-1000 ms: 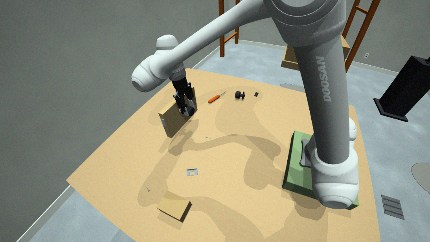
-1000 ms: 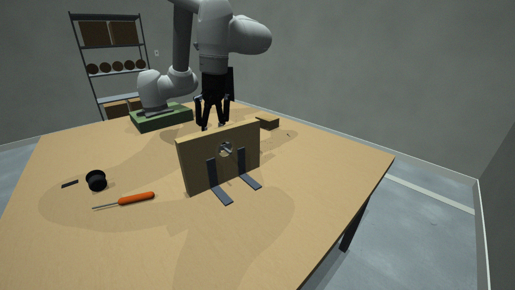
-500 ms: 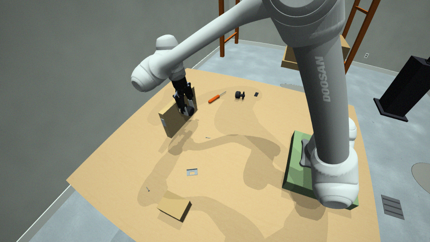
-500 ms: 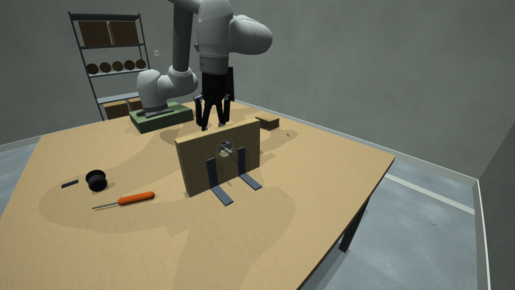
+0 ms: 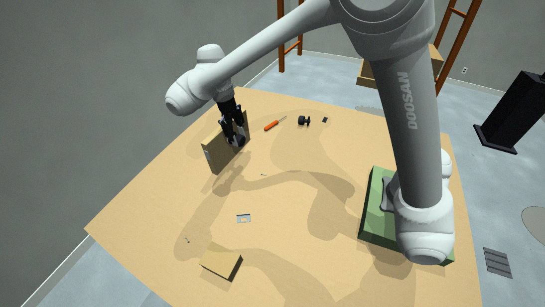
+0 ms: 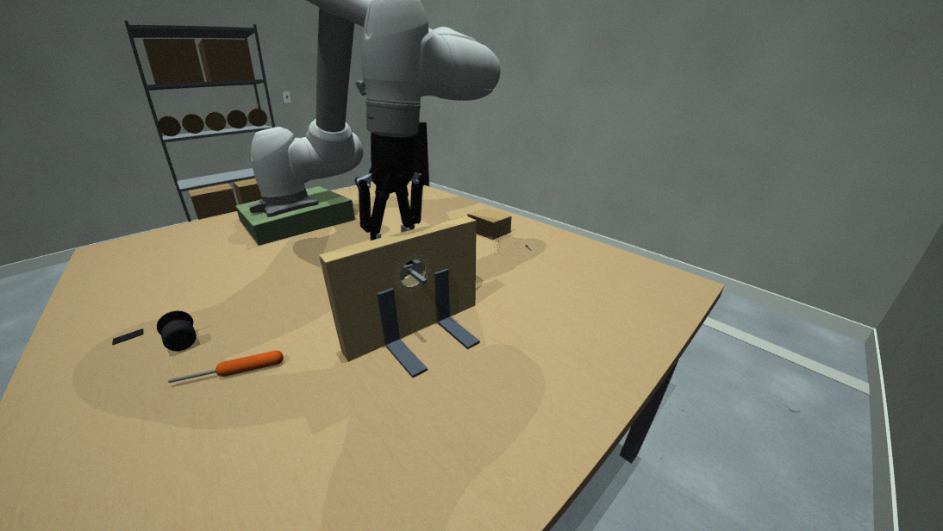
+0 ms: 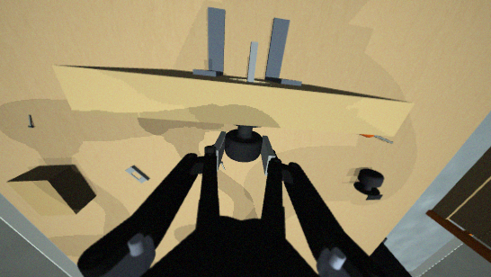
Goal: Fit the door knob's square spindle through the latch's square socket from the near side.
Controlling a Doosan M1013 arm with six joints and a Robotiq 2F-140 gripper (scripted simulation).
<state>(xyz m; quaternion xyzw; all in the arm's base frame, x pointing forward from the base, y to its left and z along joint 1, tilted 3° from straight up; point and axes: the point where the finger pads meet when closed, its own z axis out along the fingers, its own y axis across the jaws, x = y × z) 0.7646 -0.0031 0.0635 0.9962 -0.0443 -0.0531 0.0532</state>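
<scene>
My hand is 7 cm short of the latch, 3 cm above it and 1 cm to the left of it. From my hand the other things lie so: upright wooden panel: 7 cm ahead, 4 cm below, 1 cm to the right; then orange-handled screwdriver: 35 cm to the right, 15 cm below, 4 cm behind; then wooden block: 49 cm to the left, 19 cm behind, 13 cm below.
</scene>
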